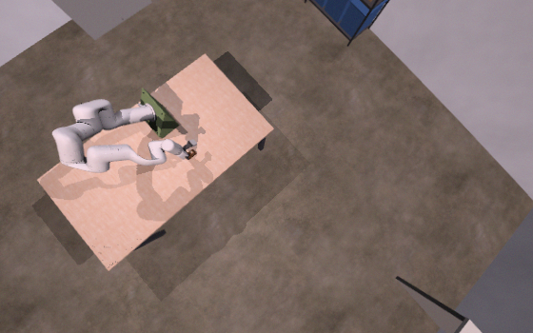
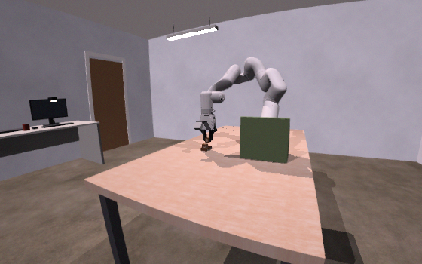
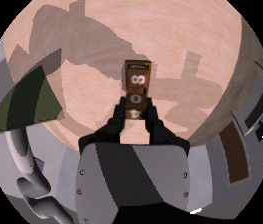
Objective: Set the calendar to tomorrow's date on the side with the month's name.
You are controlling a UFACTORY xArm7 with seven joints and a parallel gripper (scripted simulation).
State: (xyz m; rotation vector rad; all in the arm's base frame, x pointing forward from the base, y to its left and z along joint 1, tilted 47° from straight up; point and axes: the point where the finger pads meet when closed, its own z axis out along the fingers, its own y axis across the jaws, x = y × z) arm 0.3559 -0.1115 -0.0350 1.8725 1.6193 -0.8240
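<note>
Right now the digit cube is 10 mm below my hand. The rest, counted from my hand: tray 60 mm below, 20 mm to the left; then calendar cube 50 mm below, 30 mm to the left, 10 mm ahead.
</note>
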